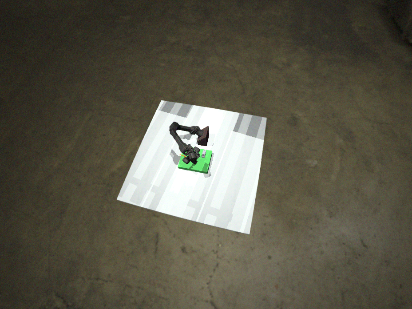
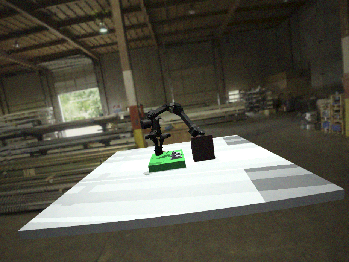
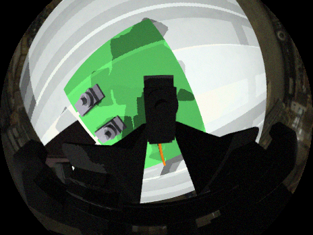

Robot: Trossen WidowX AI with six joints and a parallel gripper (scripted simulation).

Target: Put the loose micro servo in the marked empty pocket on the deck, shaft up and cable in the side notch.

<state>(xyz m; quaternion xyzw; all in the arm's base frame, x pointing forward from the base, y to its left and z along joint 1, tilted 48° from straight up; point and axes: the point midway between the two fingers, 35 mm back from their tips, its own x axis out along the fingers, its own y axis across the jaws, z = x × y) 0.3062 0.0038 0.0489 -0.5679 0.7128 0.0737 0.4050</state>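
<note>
My gripper tip is 9 cm above the green deck and 1 cm to the right of it.
</note>
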